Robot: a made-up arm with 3 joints. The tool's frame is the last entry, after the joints.
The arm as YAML. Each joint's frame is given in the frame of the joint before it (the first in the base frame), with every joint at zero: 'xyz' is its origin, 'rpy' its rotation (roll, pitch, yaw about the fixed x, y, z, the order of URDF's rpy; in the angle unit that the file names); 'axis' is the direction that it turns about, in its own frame. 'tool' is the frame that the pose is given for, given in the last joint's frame.
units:
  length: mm
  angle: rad
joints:
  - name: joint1
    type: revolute
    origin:
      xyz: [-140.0, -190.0, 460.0]
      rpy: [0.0, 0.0, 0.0]
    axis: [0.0, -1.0, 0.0]
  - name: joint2
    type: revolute
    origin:
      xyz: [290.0, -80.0, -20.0]
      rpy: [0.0, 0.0, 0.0]
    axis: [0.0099, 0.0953, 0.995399]
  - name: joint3
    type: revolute
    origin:
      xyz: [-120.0, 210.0, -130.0]
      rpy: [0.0, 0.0, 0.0]
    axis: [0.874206, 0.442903, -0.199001]
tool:
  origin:
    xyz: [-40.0, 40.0, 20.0]
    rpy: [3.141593, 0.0, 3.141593]
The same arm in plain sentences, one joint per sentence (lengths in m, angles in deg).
The arm has three revolute joints in a row. What follows holds with every joint at zero, and every direction is one of the base frame's. The first joint lies 0.14 m along -x and 0.19 m along -y and 0.46 m along +z from the base frame's origin and turns about -y. The second joint lies 0.29 m along +x and 0.08 m along -y and 0.02 m along -z from the first joint and turns about the direction (0.0099, 0.0953, 0.995399). The third joint lies 0.12 m along -x and 0.21 m along +y and 0.13 m along -z from the second joint and turns about the direction (0.874206, 0.442903, -0.199001). The tool frame, which is the frame that the pose is given for, lies 0.04 m along -x and 0.04 m along +y and 0.02 m along +z from the third joint; its axes are the base frame's turned by roll -180, pitch 0 and yaw -180 deg (as in URDF: about the fixed x, then y, then z).
